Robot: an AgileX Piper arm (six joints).
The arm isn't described. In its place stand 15 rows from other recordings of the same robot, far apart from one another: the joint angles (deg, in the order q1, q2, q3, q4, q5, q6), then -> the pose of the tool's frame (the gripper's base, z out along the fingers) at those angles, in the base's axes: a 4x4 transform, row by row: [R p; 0 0 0 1], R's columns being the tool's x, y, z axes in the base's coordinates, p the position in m.
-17.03 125.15 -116.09 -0.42 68.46 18.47 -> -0.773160 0.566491 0.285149 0.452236; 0.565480 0.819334 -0.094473 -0.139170; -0.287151 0.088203 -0.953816 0.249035; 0 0 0 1
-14.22 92.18 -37.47 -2.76 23.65 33.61 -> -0.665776 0.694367 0.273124 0.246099; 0.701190 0.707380 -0.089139 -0.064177; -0.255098 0.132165 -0.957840 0.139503; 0 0 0 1
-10.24 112.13 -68.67 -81.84 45.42 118.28 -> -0.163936 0.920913 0.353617 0.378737; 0.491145 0.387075 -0.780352 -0.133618; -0.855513 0.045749 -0.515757 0.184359; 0 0 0 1
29.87 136.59 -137.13 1.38 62.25 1.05 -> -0.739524 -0.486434 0.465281 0.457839; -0.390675 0.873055 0.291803 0.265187; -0.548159 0.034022 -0.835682 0.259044; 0 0 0 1
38.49 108.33 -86.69 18.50 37.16 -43.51 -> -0.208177 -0.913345 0.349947 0.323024; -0.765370 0.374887 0.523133 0.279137; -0.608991 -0.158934 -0.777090 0.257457; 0 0 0 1
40.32 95.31 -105.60 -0.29 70.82 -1.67 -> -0.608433 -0.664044 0.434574 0.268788; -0.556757 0.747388 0.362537 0.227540; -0.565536 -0.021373 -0.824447 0.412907; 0 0 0 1
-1.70 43.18 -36.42 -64.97 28.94 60.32 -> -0.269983 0.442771 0.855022 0.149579; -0.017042 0.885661 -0.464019 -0.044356; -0.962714 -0.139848 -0.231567 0.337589; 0 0 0 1
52.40 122.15 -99.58 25.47 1.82 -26.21 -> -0.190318 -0.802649 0.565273 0.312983; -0.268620 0.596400 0.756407 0.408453; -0.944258 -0.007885 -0.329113 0.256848; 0 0 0 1
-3.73 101.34 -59.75 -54.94 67.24 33.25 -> -0.992125 0.112894 -0.054256 0.302231; 0.114914 0.648050 -0.752878 -0.088537; -0.049835 -0.753184 -0.655919 0.200777; 0 0 0 1
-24.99 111.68 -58.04 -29.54 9.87 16.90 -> -0.843190 0.289745 0.452856 0.333421; 0.159284 0.939160 -0.304315 -0.163891; -0.513478 -0.184463 -0.838042 0.121207; 0 0 0 1
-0.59 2.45 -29.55 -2.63 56.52 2.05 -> -0.412522 0.049455 0.909604 0.003028; 0.014686 0.998757 -0.047642 -0.003514; -0.910829 -0.006295 -0.412735 0.287953; 0 0 0 1
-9.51 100.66 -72.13 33.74 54.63 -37.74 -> -0.908947 -0.253201 0.331215 0.354482; -0.106016 0.908712 0.403736 -0.017594; -0.403206 0.331861 -0.852815 0.235813; 0 0 0 1
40.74 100.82 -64.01 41.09 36.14 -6.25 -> -0.938493 -0.333510 0.089455 0.247273; -0.220299 0.777802 0.588636 0.259543; -0.265894 0.532724 -0.803434 0.206516; 0 0 0 1
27.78 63.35 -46.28 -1.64 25.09 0.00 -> -0.522318 -0.471183 0.710753 0.204156; -0.304450 0.881591 0.360704 0.106300; -0.796551 -0.027986 -0.603923 0.306813; 0 0 0 1
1.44 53.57 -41.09 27.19 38.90 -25.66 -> -0.666415 -0.278946 0.691433 0.177730; -0.081409 0.949054 0.304415 0.030588; -0.741123 0.146578 -0.655173 0.302666; 0 0 0 1
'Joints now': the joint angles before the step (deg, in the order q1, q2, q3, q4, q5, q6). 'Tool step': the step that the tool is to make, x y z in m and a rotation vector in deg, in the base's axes. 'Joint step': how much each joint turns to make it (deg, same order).
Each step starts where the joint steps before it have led.
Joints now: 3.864, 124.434, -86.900, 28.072, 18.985, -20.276
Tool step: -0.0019, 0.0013, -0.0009, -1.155, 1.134, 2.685
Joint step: 0.004, 0.006, -0.161, -0.024, 1.997, -2.471
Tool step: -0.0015, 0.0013, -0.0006, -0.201, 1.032, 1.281
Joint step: 0.044, -0.001, -0.113, 0.023, 1.480, -0.856
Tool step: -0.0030, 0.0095, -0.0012, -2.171, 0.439, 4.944
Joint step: 1.065, -0.008, 0.016, -0.120, 1.535, -4.083
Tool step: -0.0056, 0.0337, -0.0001, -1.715, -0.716, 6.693
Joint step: 4.171, -0.001, 0.006, 0.000, 0.106, -3.132
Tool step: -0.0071, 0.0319, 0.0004, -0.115, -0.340, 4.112
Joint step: 4.016, -0.005, -0.034, 0.057, -0.247, -0.284
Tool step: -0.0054, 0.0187, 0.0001, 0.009, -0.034, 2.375
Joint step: 2.380, 0.008, -0.032, 0.006, -0.012, -0.004
